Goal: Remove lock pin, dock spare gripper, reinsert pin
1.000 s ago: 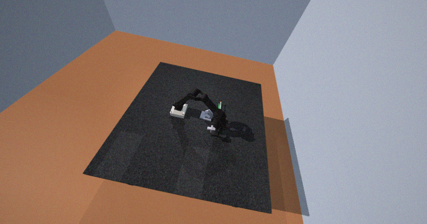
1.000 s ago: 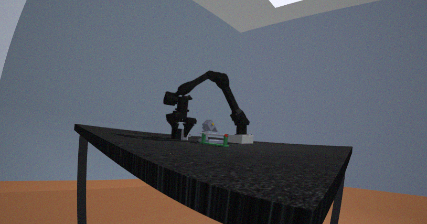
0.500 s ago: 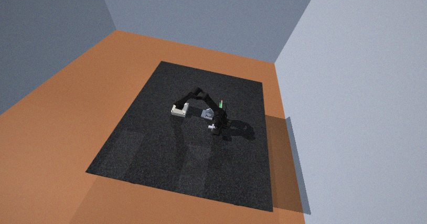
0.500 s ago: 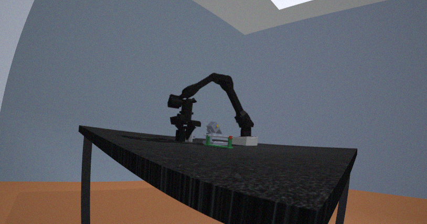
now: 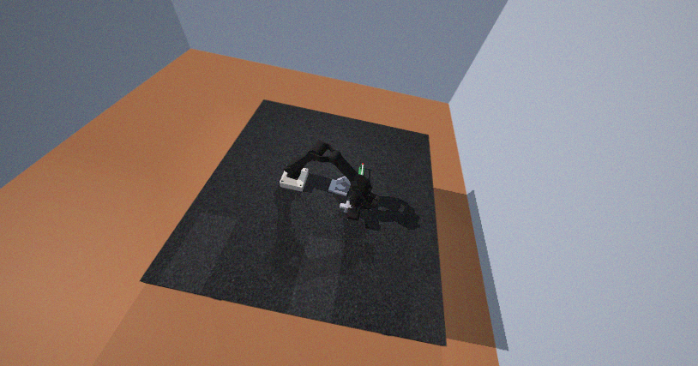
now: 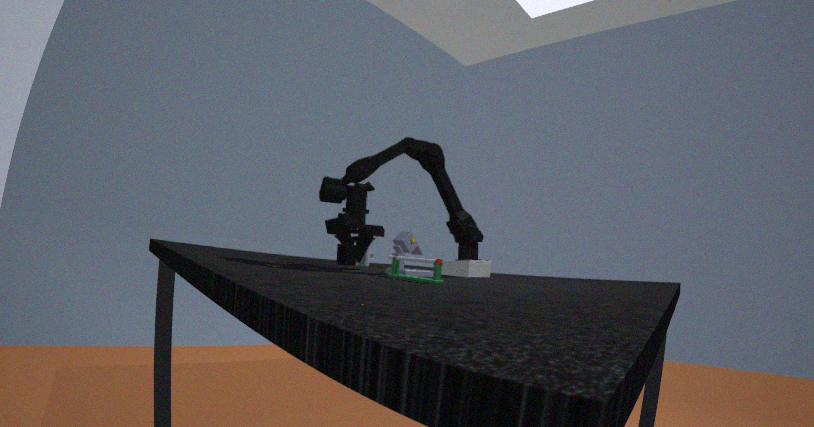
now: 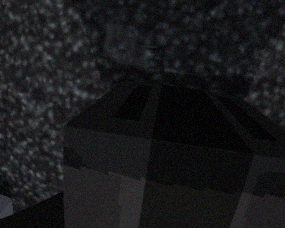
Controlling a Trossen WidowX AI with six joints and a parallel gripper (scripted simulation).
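Now: gripper tip 9 cm past the grey mount, 12 cm to the right of it and 3 cm below it. From my gripper tip the other things lie so: spare gripper: 1 cm behind, 2 cm above; then green cradle: 1 cm behind, 25 cm to the left.
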